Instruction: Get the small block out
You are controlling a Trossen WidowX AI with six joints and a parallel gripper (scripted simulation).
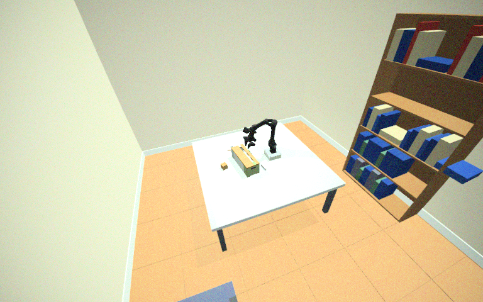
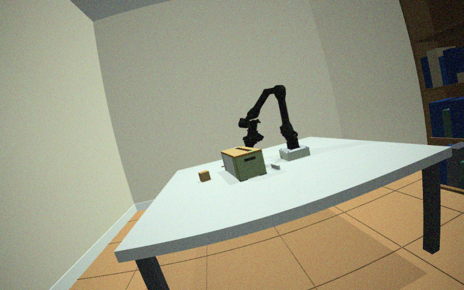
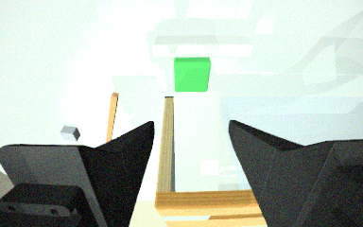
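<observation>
Now: the green block 60 mm below my gripper tip and 10 mm behind it. Also, from my gripper tip: box 170 mm to the left, 50 mm ahead, 20 mm below; tan cube 310 mm ahead, 150 mm to the left, 50 mm below.
</observation>
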